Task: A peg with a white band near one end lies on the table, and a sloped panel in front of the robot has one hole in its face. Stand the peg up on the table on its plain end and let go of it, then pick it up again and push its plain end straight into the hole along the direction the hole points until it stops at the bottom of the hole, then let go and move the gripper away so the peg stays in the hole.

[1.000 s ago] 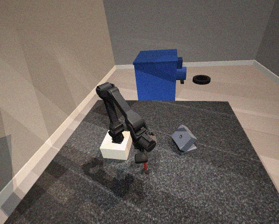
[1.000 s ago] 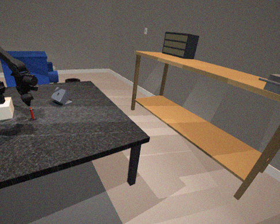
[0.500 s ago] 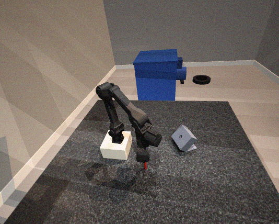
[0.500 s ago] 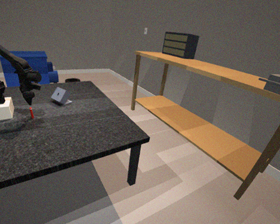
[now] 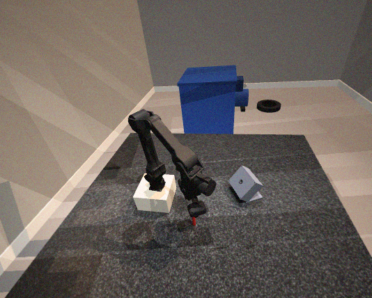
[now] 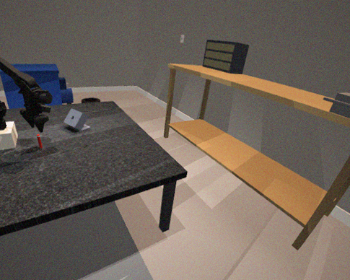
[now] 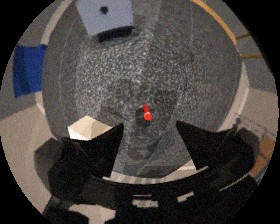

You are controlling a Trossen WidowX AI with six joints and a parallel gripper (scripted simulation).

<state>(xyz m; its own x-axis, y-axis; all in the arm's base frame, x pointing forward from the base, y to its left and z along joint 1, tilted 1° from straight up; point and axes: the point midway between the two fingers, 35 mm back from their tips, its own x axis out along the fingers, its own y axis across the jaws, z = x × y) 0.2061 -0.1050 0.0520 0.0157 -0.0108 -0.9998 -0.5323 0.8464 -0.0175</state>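
Now: the red peg 5 cm below my gripper tip. The rest, counted from my gripper tip: grey sloped panel (23 cm to the left, 20 cm ahead, 5 cm below).
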